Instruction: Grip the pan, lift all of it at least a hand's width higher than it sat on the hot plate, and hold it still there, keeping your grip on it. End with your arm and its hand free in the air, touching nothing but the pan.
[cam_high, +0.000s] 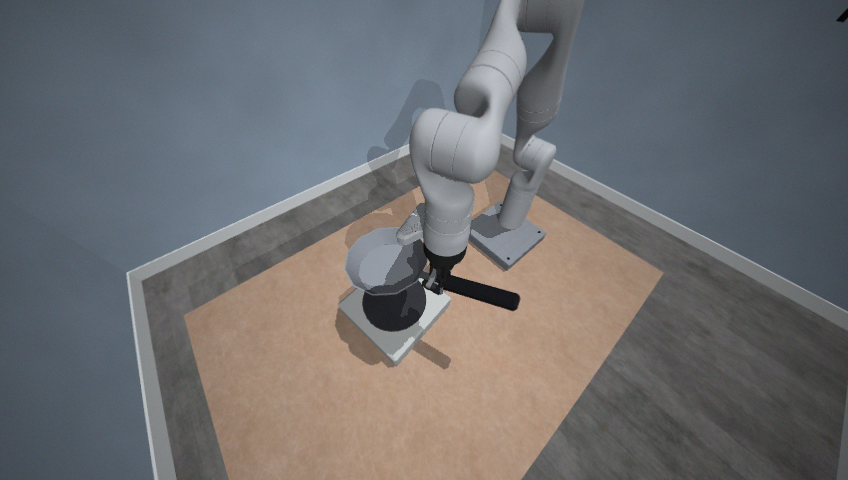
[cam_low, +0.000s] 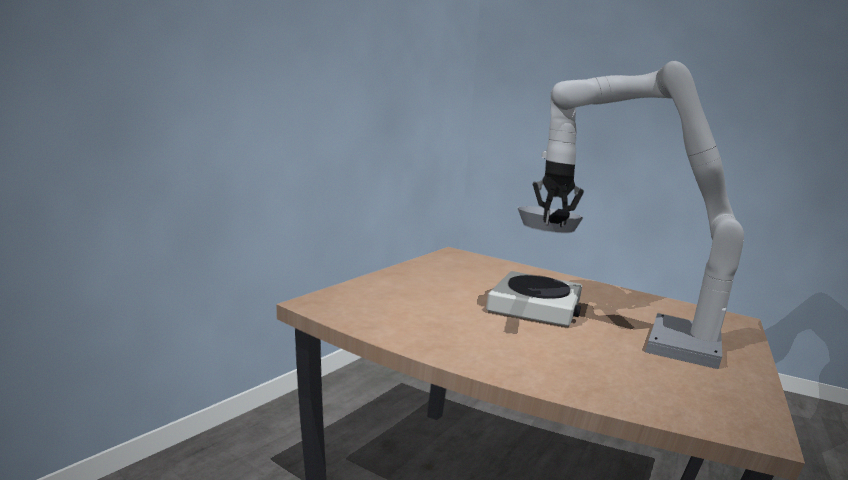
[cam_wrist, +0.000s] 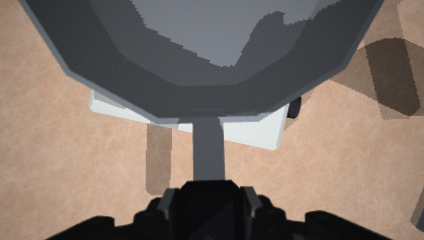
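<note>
The pan lies 60 mm to the right of my hand, 40 mm ahead of it and 20 mm below it. The rest, counted from my hand: hot plate: 250 mm below, 120 mm to the right, 60 mm ahead.
</note>
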